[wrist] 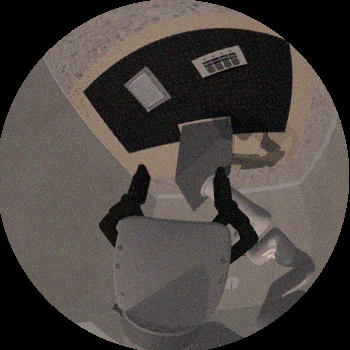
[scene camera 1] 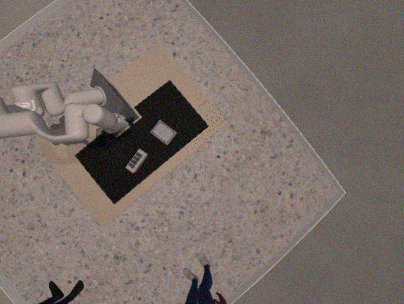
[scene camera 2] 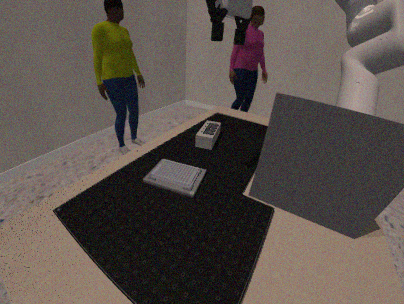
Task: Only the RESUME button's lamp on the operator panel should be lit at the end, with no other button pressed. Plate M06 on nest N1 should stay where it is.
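Seen in the pictures: gripper, fingertip midpoint: point(wrist: 180, 171) point(scene camera 1: 124, 128) point(scene camera 2: 228, 43); arm's base, origin of the base link: point(wrist: 209, 183) point(scene camera 1: 100, 96) point(scene camera 2: 347, 142).
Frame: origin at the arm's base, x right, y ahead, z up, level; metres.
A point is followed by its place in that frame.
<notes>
The operator panel point(scene camera 1: 136, 161) {x 0.153, y 0.444, z -0.142 m} point(scene camera 2: 208, 135) {x 0.088, y 0.414, z -0.141 m} point(wrist: 220, 61) {x 0.150, y 0.434, z -0.141 m}, a small pale box with a row of several dark buttons, stands on the black mat. Small dots beside the buttons look dark; the labels are too blurred to read, and I cannot tell if any lamp is lit. A pale ribbed plate point(scene camera 1: 163, 132) {x -0.131, y 0.421, z -0.168 m} point(scene camera 2: 176, 176) {x -0.149, y 0.403, z -0.170 m} point(wrist: 147, 89) {x -0.121, y 0.418, z -0.168 m} lies flat in its grey nest on the mat, apart from the panel; no plate or nest label is readable. My gripper point(scene camera 2: 228, 39) {x 0.006, y 0.343, z 0.181 m} point(wrist: 180, 171) {x 0.006, y 0.343, z 0.181 m} is open and empty, high above the table and away from both. In scene camera 1 its fingers are hard to make out.
A large grey board point(scene camera 1: 112, 95) {x -0.063, y 0.096, z 0.070 m} point(scene camera 2: 325, 165) {x -0.089, y 0.053, z -0.034 m} point(wrist: 195, 145) {x -0.015, y 0.193, z -0.043 m} stands tilted at the mat's edge near the arm. The black mat point(scene camera 1: 175, 105) {x -0.342, y 0.326, z -0.193 m} point(scene camera 2: 175, 240) {x -0.305, y 0.301, z -0.193 m} point(wrist: 265, 100) {x 0.328, y 0.255, z -0.193 m} lies on the tan table point(scene camera 1: 150, 60) {x -0.455, y -0.086, z -0.206 m} point(scene camera 2: 310, 270) {x -0.231, y 0.015, z -0.206 m}. Two people point(scene camera 2: 115, 50) point(scene camera 2: 247, 50) stand beyond the table.
</notes>
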